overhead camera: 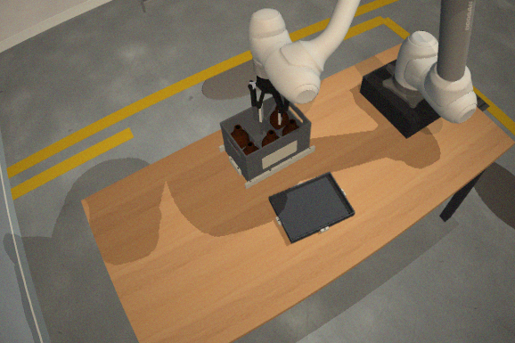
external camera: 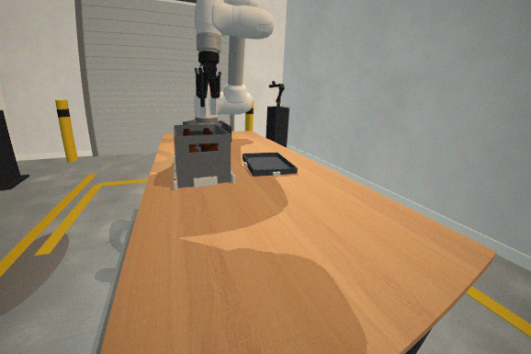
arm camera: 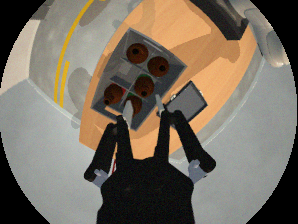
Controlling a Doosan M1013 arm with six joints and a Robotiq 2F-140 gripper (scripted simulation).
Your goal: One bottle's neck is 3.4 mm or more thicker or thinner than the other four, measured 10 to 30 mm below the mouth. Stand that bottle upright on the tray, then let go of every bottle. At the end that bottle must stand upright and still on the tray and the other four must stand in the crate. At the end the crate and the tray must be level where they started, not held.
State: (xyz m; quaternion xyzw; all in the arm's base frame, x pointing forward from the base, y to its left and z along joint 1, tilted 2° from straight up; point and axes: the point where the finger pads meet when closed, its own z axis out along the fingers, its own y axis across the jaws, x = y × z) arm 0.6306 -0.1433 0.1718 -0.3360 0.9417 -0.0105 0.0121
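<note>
My gripper is now 17 cm above the glass bottle. Round my hand: dark tray: 3 cm ahead, 26 cm to the left, 24 cm below; grey crate: 4 cm to the right, 17 cm below.
</note>
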